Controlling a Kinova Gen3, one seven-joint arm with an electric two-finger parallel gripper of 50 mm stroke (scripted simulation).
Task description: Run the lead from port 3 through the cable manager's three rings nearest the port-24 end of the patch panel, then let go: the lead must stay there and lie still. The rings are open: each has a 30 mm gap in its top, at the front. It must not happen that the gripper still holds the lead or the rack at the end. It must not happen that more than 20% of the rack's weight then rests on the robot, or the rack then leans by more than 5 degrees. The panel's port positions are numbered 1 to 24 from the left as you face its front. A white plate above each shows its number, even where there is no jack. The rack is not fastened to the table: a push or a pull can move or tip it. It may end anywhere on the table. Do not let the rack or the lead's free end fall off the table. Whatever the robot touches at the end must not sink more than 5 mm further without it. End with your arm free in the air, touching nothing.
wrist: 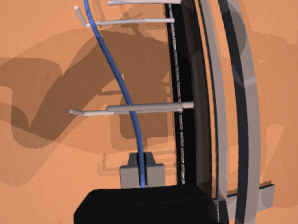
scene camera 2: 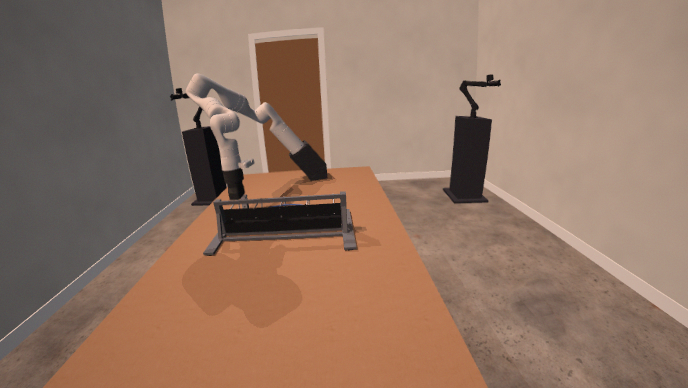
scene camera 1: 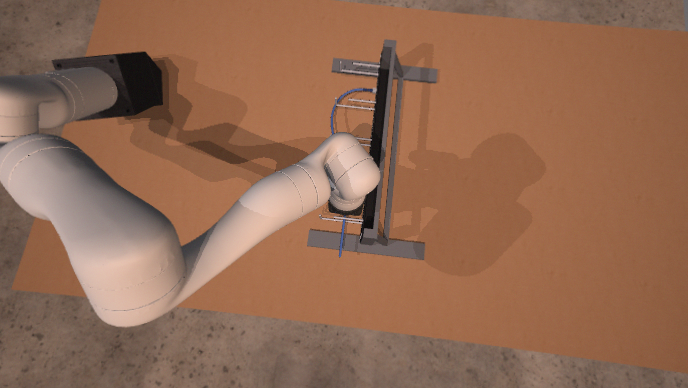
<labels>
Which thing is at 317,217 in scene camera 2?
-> A rack.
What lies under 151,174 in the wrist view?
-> The gripper.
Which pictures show the rack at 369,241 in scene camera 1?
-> The wrist view, scene camera 2 and scene camera 1: all of them.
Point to a rack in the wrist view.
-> At 189,116
</labels>
